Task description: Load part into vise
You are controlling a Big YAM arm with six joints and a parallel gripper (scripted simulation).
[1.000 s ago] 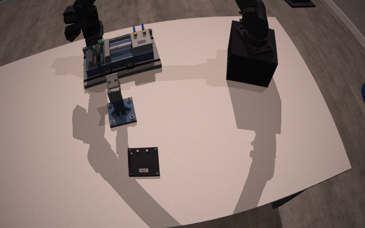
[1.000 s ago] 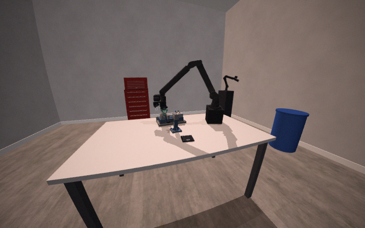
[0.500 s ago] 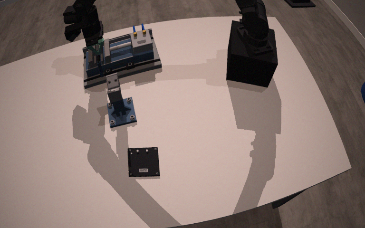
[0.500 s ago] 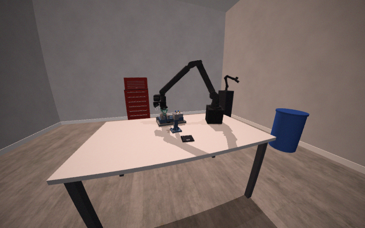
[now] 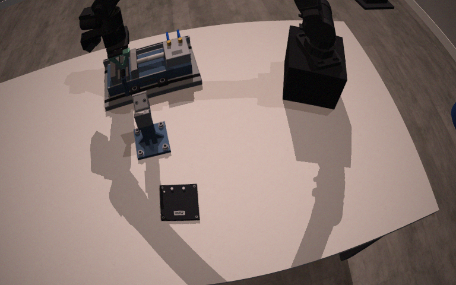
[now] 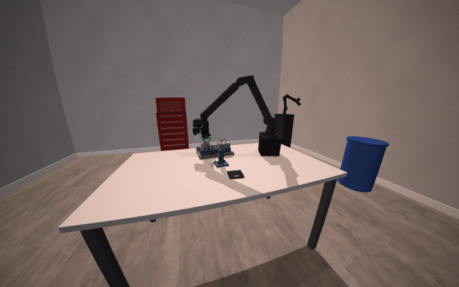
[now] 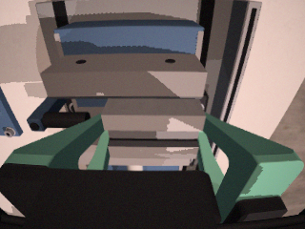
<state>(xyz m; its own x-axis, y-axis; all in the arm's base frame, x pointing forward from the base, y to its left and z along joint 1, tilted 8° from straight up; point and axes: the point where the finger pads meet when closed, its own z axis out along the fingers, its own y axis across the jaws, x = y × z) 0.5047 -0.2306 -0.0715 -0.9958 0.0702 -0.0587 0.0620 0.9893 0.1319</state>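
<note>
Now: the part 1 cm above my hand. Round my hand: fixed jaw 3 cm ahead, 2 cm to the left, 2 cm below; moving jaw 3 cm behind, 2 cm to the left, 2 cm below; dark short rod 7 cm to the left.
</note>
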